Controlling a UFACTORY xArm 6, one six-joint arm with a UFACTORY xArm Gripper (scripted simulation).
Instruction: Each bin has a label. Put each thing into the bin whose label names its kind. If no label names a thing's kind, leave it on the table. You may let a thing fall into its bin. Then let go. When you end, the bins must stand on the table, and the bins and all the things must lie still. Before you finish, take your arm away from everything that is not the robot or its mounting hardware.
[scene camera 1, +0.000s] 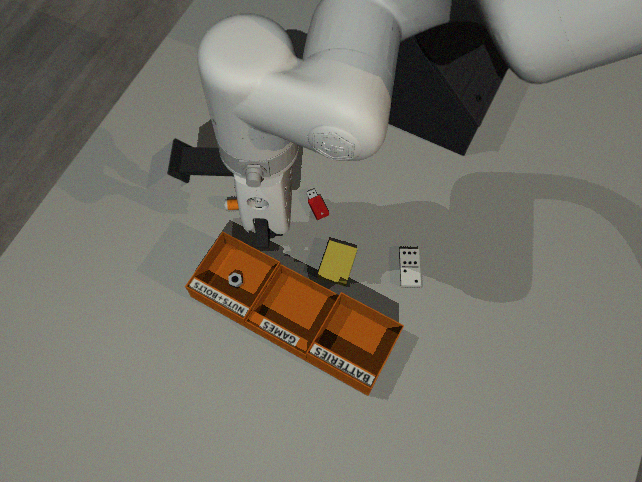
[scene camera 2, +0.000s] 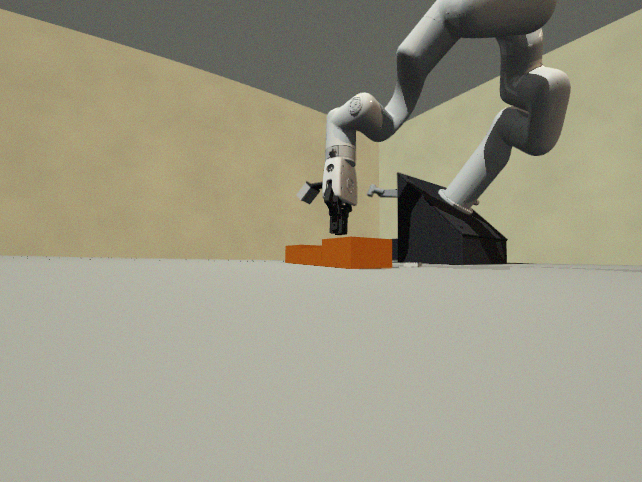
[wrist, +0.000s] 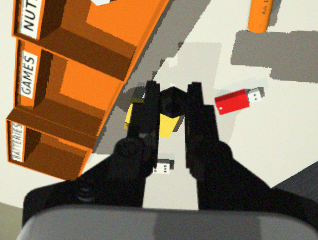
Scene:
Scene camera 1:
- yellow card box: 337, 262
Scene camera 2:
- my gripper: 338, 234
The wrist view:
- my gripper: 173, 100
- red USB stick: 237, 100

